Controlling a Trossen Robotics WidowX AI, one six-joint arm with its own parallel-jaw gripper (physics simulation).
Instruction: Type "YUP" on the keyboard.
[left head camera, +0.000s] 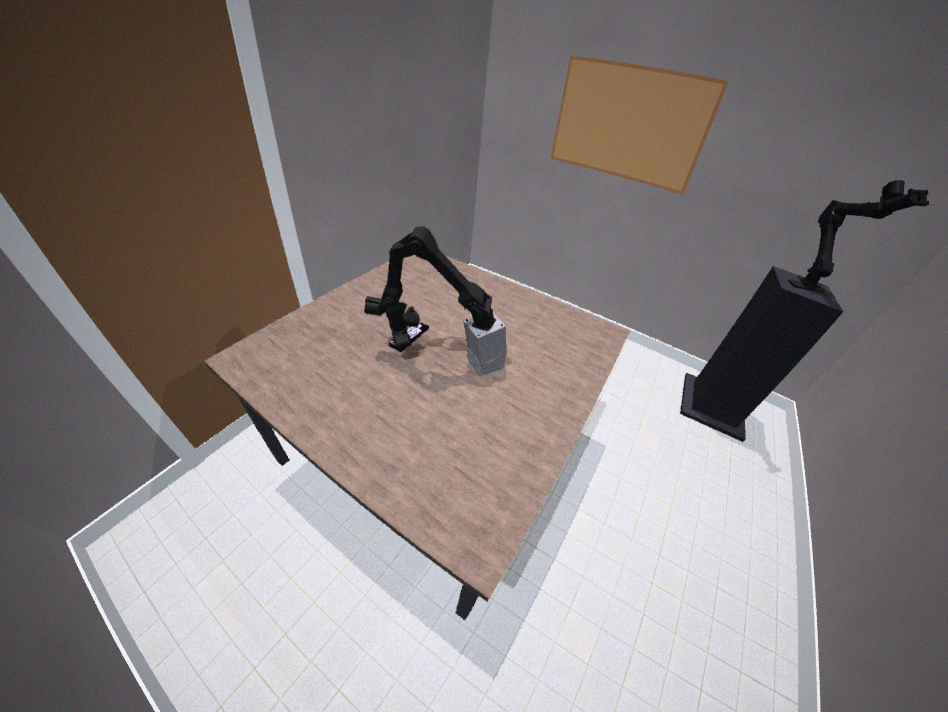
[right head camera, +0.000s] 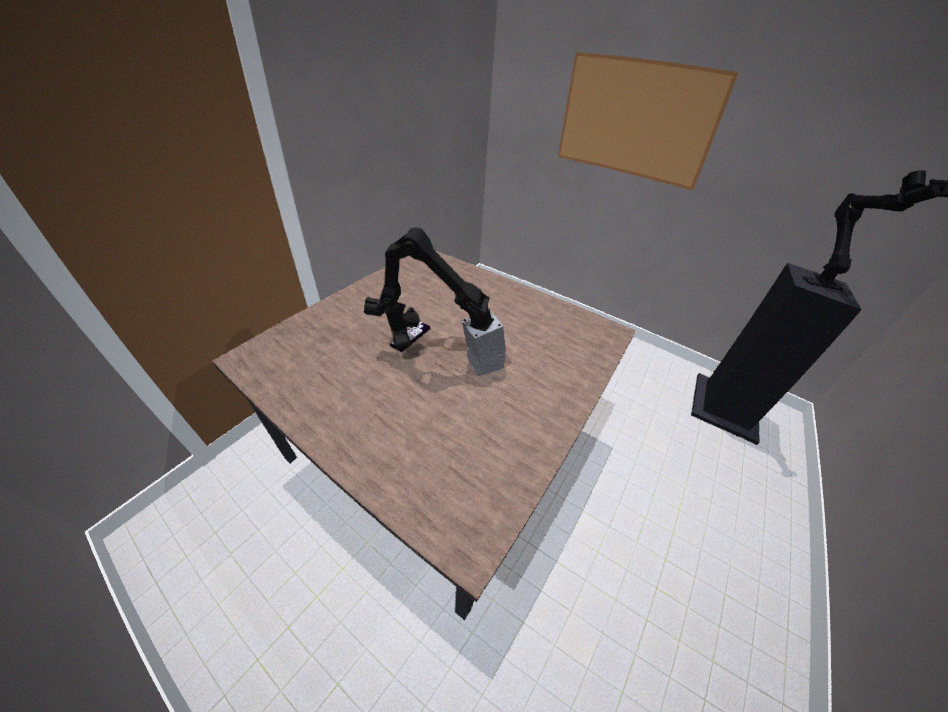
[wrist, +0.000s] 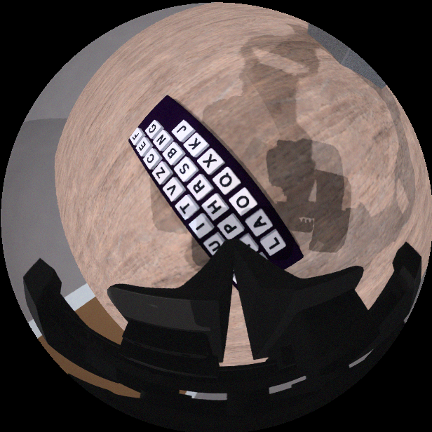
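Where they show: arm's base, link origin: (left head camera: 484, 322) (right head camera: 481, 322).
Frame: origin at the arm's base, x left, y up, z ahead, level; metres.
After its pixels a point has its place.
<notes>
The keyboard (left head camera: 416, 332) {x -0.001, y -0.187, z 0.301 m} (right head camera: 417, 331) {x -0.003, y -0.184, z 0.304 m} (wrist: 165, 111) is a dark purple board with white letter keys, lying at an angle on the table. My gripper (left head camera: 400, 343) {x 0.072, y -0.181, z 0.323 m} (right head camera: 400, 342) {x 0.072, y -0.181, z 0.323 m} (wrist: 231, 244) is shut and empty, pointing down at the keyboard. In the wrist view its fingertips overlap the keyboard close beside the greyish P key (wrist: 230, 226). The U key (wrist: 213, 245) shows partly to the left of the tips, and the Y key (wrist: 247, 243) partly to the right. The fingers hide the keys at that end. I cannot tell whether the tips touch a key.
The table (left head camera: 429, 459) {x 0.439, y -0.205, z -0.082 m} (right head camera: 429, 459) {x 0.433, y -0.204, z -0.096 m} has a brown wood top. The arm's grey base block (left head camera: 486, 348) {x 0.040, y -0.069, z -0.040 m} (right head camera: 485, 348) {x 0.036, y -0.071, z -0.042 m} stands to the right of the keyboard. A black pedestal (left head camera: 754, 344) (right head camera: 766, 344) with another arm stands on the floor at the right.
</notes>
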